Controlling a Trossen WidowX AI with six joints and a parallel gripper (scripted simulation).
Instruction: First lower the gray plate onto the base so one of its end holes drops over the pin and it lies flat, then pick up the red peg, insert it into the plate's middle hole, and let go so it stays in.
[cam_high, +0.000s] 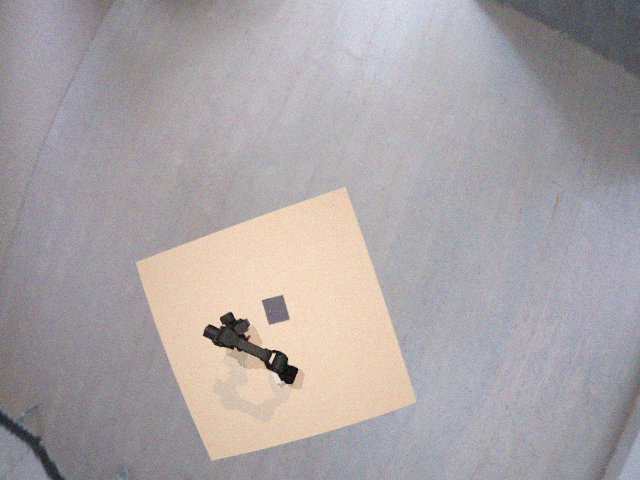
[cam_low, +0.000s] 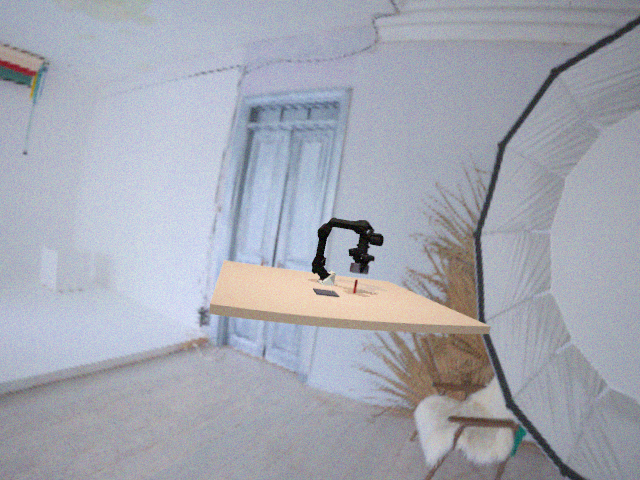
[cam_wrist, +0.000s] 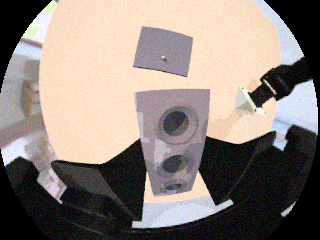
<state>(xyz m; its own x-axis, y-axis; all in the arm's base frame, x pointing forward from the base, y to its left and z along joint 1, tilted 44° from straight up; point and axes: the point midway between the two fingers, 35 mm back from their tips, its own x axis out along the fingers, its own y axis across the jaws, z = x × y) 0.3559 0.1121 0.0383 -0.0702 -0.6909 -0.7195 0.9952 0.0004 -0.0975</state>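
My gripper tip is now 150 mm to the left of the base, 130 mm above it and 20 mm past it. From my gripper tip the other things lie so: gray plate (30 mm above); red peg (100 mm below, 90 mm behind, 40 mm to the left).
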